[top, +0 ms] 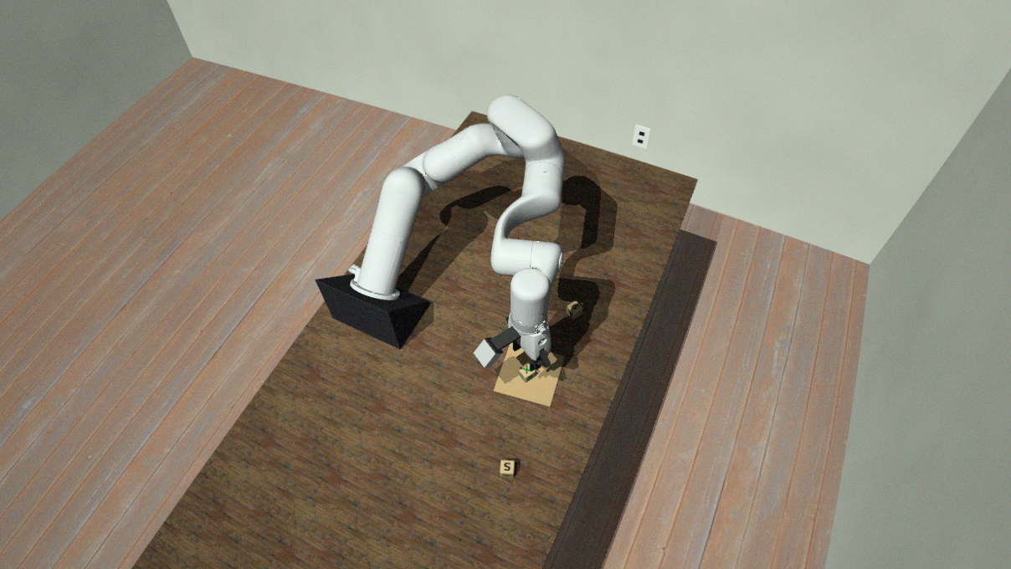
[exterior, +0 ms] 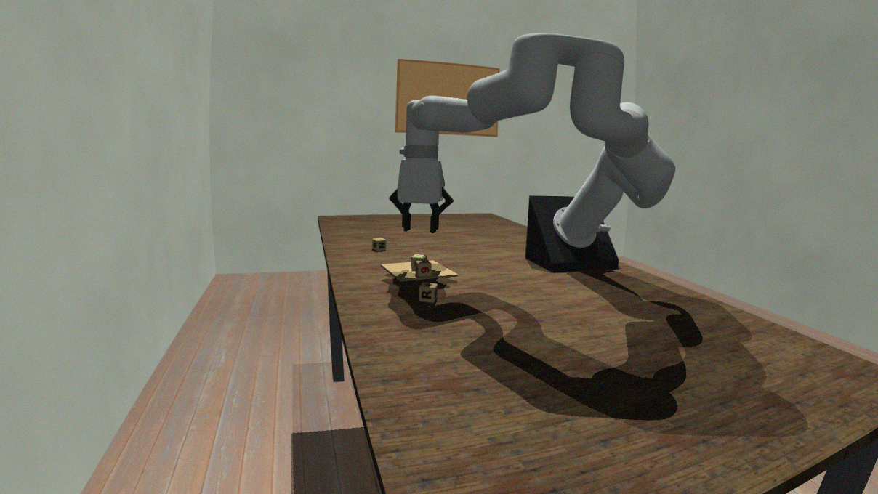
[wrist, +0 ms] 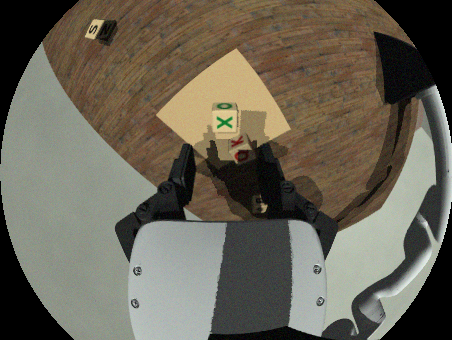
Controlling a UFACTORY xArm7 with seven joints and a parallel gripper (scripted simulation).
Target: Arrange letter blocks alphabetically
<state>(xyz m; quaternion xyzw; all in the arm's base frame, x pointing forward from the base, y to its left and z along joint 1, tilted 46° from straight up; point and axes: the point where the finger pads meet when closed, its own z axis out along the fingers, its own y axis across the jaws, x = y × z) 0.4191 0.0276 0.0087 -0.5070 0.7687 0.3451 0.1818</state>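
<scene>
My gripper is now 1 cm to the right of the tan mat and 11 cm above it. The rest, counted from my hand: S block (8 cm ahead, 23 cm to the right, 10 cm below); red-marked block (6 cm to the left, 9 cm below).
</scene>
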